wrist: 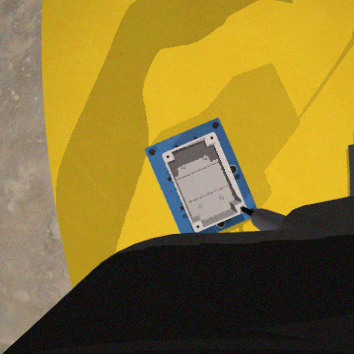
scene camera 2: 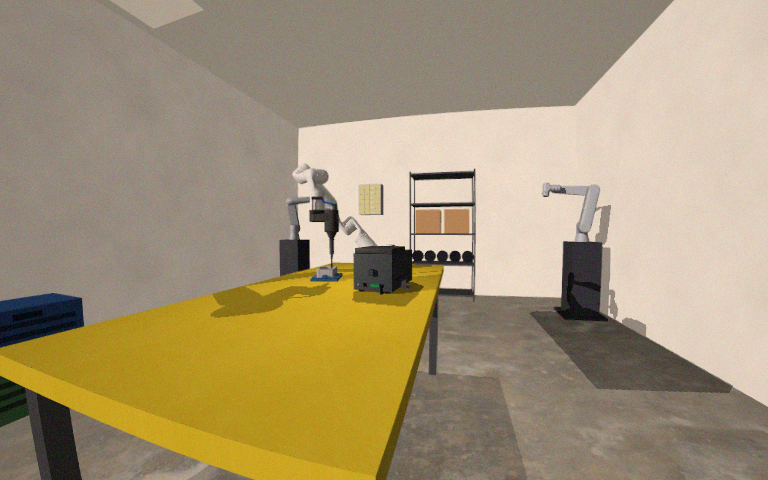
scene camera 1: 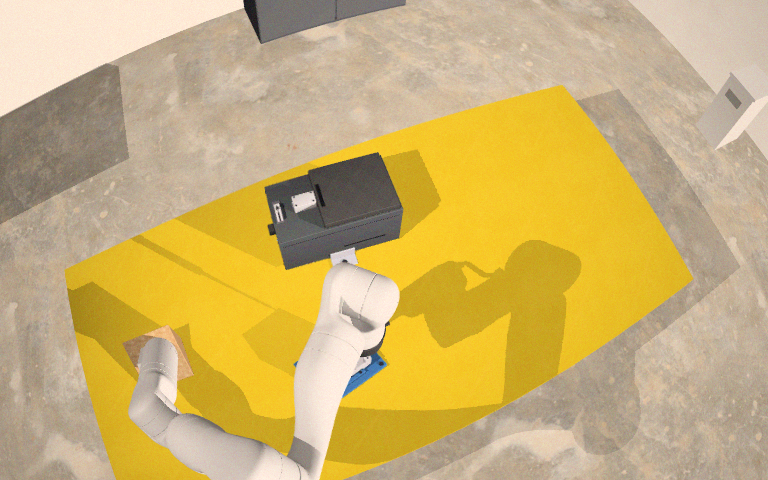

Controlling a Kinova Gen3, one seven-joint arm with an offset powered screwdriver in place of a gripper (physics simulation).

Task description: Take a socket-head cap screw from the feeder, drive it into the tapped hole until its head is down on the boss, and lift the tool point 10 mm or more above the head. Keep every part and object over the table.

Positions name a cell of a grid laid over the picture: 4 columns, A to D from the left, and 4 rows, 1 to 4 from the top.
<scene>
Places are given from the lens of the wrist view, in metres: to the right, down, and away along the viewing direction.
blue plate (wrist: B2): -0.03, -0.03, 0.32
</scene>
